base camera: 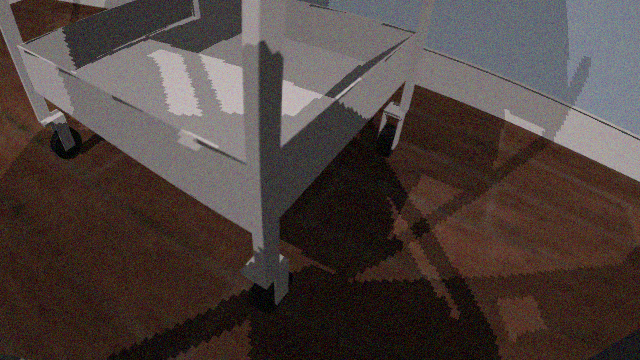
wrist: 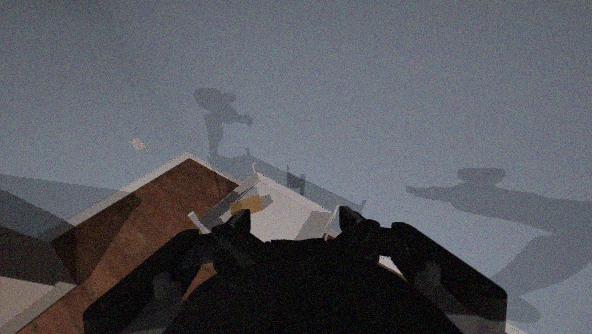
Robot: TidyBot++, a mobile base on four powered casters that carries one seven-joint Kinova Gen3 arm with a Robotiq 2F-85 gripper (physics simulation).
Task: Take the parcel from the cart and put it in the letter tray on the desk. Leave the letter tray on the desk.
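Places are measured from the arm's base along level axes (x back, y right, z up), in centimetres.
Pixels of known places: gripper, fingertip midpoint: (wrist: pixel 295 217).
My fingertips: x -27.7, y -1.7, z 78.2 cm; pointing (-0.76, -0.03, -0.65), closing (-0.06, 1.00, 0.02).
Behind a point stands the place of what it marks.
The parcel (wrist: pixel 246 205) @(y -22.7, x -57.7, z 31.8 cm) is an orange-yellow box lying on the top shelf of the white cart (wrist: pixel 285 220) @(y -5.6, x -53.9, z 26.6 cm) (base camera: pixel 200 155) @(y -7.4, x -29.2, z -21.1 cm), near its left side in the wrist view. My gripper (wrist: pixel 295 217) @(y -1.7, x -27.7, z 78.2 cm) is open, its fingers wide apart with nothing between them. It is above the cart and apart from the parcel, which shows beyond the left fingertip. In the base camera view the cart's lower shelf, posts and casters show close in front; the parcel does not show there. The desk and the letter tray cannot be made out in either view.
A blue wall (base camera: pixel 500 50) @(y 38.5, x -71.7, z -25.9 cm) (wrist: pixel 350 100) @(y 18.8, x -82.8, z 68.3 cm) with a white baseboard (base camera: pixel 590 130) @(y 58.7, x -58.8, z -33.7 cm) stands behind and to the right of the cart. The brown wooden floor (base camera: pixel 100 240) @(y -25.1, x -33.8, z -39.7 cm) (wrist: pixel 165 200) @(y -125.6, x -105.2, z -39.6 cm) carries dark shadows. A pale flat surface (wrist: pixel 25 300) @(y -142.1, x -29.1, z -19.8 cm) shows at the lower left of the wrist view.
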